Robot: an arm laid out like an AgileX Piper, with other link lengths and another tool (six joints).
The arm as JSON. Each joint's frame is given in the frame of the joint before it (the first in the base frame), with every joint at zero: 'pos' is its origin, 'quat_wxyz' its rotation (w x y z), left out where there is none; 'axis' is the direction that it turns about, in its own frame. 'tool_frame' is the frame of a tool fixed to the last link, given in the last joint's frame.
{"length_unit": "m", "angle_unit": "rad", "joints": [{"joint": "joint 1", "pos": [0.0, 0.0, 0.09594], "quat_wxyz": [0.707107, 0.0, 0.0, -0.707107], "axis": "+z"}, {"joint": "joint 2", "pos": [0.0, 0.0, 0.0], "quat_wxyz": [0.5, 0.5, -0.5, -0.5], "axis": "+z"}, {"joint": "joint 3", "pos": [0.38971, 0.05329, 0.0], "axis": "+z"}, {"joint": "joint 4", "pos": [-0.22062, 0.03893, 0.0], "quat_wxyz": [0.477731, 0.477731, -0.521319, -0.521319], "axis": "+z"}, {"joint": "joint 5", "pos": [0.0, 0.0, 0.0], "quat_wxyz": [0.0, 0.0, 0.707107, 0.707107], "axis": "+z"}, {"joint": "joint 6", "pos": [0.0, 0.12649, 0.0], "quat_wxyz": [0.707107, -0.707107, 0.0, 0.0], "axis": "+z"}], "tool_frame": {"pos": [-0.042, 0.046, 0.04], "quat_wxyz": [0.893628, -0.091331, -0.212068, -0.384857]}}
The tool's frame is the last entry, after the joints.
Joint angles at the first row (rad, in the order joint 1, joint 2, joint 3, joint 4, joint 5, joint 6):
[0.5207 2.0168 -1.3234 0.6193 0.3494 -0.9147]
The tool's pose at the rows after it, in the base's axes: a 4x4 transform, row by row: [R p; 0 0 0 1], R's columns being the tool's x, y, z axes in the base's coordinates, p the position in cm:
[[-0.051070, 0.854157, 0.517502, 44.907], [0.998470, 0.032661, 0.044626, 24.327], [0.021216, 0.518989, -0.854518, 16.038], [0, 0, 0, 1]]
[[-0.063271, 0.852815, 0.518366, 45.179], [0.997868, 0.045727, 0.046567, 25.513], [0.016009, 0.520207, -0.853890, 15.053], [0, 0, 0, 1]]
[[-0.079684, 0.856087, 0.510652, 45.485], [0.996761, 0.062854, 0.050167, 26.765], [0.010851, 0.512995, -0.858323, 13.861], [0, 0, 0, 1]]
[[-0.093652, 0.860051, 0.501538, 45.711], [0.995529, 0.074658, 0.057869, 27.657], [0.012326, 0.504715, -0.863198, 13.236], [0, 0, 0, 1]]
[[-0.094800, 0.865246, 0.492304, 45.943], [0.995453, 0.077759, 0.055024, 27.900], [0.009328, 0.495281, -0.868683, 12.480], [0, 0, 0, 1]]
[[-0.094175, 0.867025, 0.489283, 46.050], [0.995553, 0.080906, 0.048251, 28.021], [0.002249, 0.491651, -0.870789, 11.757], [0, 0, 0, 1]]
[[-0.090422, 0.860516, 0.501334, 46.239], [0.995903, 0.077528, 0.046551, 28.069], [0.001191, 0.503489, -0.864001, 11.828], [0, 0, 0, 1]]
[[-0.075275, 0.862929, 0.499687, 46.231], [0.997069, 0.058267, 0.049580, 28.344], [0.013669, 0.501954, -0.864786, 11.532], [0, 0, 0, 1]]
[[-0.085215, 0.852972, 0.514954, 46.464], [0.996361, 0.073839, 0.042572, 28.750], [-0.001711, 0.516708, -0.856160, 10.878], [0, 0, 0, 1]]
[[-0.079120, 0.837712, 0.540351, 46.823], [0.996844, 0.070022, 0.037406, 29.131], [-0.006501, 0.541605, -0.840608, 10.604], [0, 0, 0, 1]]
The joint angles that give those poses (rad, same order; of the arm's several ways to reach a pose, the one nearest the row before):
[0.5437 2.0366 -1.3498 0.6193 0.3349 -0.9147]
[0.5634 2.0678 -1.3669 0.6193 0.3190 -0.9148]
[0.5807 2.1051 -1.3932 0.6193 0.3177 -0.9148]
[0.5898 2.1291 -1.4199 0.6212 0.3306 -0.9148]
[0.5903 2.1486 -1.4313 0.6228 0.3342 -0.9148]
[0.5928 2.1635 -1.4313 0.6228 0.3249 -0.9164]
[0.5946 2.1646 -1.4313 0.6202 0.3095 -0.9164]
[0.5987 2.1713 -1.4314 0.6412 0.2954 -0.9164]
[0.6085 2.1885 -1.4314 0.6367 0.2680 -0.9298]
[0.6182 2.2003 -1.4313 0.6368 0.2257 -0.9350]

